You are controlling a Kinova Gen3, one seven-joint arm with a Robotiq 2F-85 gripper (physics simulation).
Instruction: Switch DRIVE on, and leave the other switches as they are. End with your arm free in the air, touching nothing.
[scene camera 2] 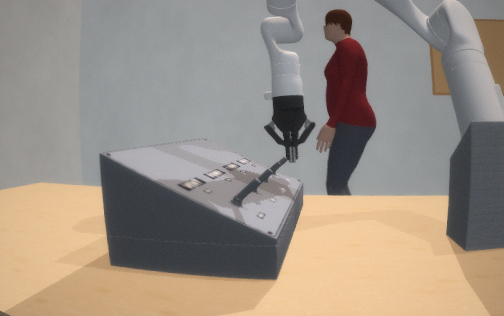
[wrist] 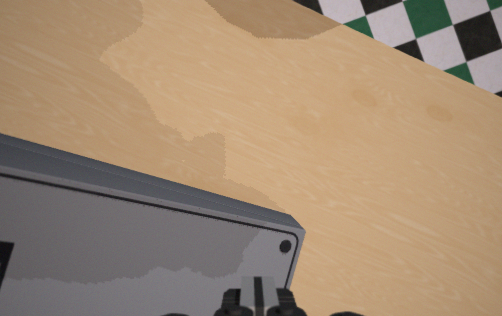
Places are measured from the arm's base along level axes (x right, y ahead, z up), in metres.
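Where they show: gripper, fingertip midpoint: (scene camera 2: 292, 162) (wrist: 257, 299); arm's base at its link origin: (scene camera 2: 487, 141).
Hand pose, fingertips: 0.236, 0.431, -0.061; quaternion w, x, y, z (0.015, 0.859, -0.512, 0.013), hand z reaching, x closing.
Note:
Each offset is from my fingertips to the centre of the thing, as dx, dy, dz. "pt": to the spot under its first point. Level surfaces: height alone.
The sloped grey console (scene camera 2: 175, 167) (wrist: 125, 240) stands on the table. In the scene view a row of dark switch levers {-0.400, -0.055, -0.001} (scene camera 2: 246, 193) overlaps into one slanting line, leaning up to the right; single levers are hard to separate. Label plates {pt -0.424, +0.024, +0.009} (scene camera 2: 191, 184) lie left of them, too blurred to read, so I cannot tell which is DRIVE. My gripper (scene camera 2: 292, 159) (wrist: 257, 299) is shut and empty, pointing down. Its tips are just beside the upper end of the lever line in the scene view; contact cannot be told. In the wrist view they are over the panel near its corner screw {+0.019, -0.011, -0.047} (wrist: 285, 246). No lever shows there.
The wooden table {dz -0.112} (scene camera 2: 370, 235) (wrist: 320, 125) extends around the console. A person in a red top (scene camera 2: 350, 85) stands behind the table. Another grey arm (scene camera 2: 470, 80) on a dark pedestal (scene camera 2: 482, 190) is at the right. A checkered floor (wrist: 427, 17) shows beyond the table edge.

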